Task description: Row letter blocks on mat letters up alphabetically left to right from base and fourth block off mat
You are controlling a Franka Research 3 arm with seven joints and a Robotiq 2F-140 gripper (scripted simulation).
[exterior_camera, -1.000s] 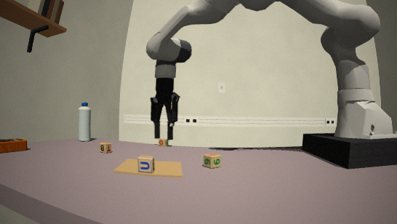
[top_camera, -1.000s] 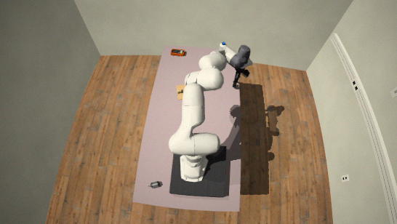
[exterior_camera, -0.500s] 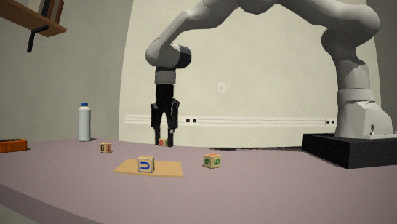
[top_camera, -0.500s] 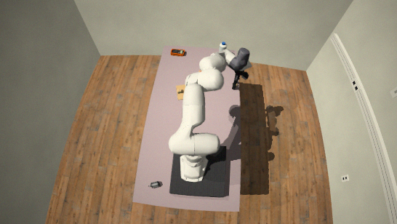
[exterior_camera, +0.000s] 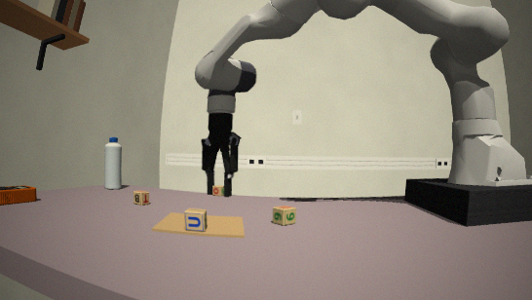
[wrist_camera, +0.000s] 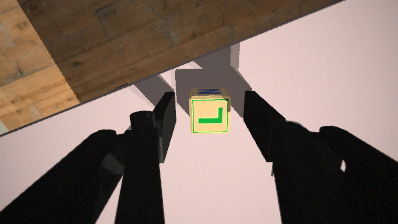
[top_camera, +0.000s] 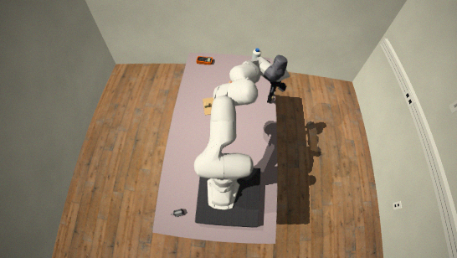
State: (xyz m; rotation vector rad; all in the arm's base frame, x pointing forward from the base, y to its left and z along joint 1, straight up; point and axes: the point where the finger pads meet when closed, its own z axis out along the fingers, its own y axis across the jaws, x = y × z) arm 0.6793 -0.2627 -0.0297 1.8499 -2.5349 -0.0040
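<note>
Right now my hand is 400 mm to the right of the tan mat, 110 mm past it and 30 mm above it. From my hand the other things lie so: small dark object (890 mm behind, 510 mm to the left, 20 mm below); white bottle (350 mm ahead, 130 mm to the left, 50 mm above); block (300 mm to the left, 90 mm ahead, 20 mm below).
</note>
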